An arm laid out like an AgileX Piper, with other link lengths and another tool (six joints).
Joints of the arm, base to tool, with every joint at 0 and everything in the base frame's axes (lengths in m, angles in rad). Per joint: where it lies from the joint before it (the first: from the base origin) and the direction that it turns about. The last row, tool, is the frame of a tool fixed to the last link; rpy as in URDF.
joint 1: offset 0 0 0.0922 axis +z
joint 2: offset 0 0 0 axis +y
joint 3: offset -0.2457 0 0.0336 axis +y
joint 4: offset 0.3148 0 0.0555 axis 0.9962 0 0.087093
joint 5: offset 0 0 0 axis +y
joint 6: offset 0.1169 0 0.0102 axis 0.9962 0 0.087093
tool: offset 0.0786 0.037 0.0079 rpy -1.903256 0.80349 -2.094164
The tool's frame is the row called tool.
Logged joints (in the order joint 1, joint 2, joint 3, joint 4, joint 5, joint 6), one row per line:
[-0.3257, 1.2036, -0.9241, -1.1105, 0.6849, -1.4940]
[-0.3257, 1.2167, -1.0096, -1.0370, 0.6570, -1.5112]
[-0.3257, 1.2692, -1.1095, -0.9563, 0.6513, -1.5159]
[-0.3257, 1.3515, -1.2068, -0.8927, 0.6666, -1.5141]
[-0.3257, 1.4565, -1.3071, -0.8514, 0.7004, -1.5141]
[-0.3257, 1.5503, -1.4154, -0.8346, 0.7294, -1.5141]
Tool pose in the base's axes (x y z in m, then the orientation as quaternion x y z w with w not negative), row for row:
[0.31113, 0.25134, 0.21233, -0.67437, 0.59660, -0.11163, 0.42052]
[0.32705, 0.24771, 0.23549, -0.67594, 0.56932, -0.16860, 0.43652]
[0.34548, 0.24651, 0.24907, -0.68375, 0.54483, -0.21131, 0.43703]
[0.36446, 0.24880, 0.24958, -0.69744, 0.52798, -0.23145, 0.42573]
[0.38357, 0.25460, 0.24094, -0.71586, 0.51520, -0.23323, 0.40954]
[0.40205, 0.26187, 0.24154, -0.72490, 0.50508, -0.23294, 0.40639]
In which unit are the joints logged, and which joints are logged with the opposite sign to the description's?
The joints are logged in radians. Opposite sign: joint 1, joint 4.
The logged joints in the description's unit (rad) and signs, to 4 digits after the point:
[0.3257, 1.2036, -0.9241, 1.1105, 0.6849, -1.4940]
[0.3257, 1.2167, -1.0096, 1.0370, 0.6570, -1.5112]
[0.3257, 1.2692, -1.1095, 0.9563, 0.6513, -1.5159]
[0.3257, 1.3515, -1.2068, 0.8927, 0.6666, -1.5141]
[0.3257, 1.4565, -1.3071, 0.8514, 0.7004, -1.5141]
[0.3257, 1.5503, -1.4154, 0.8346, 0.7294, -1.5141]

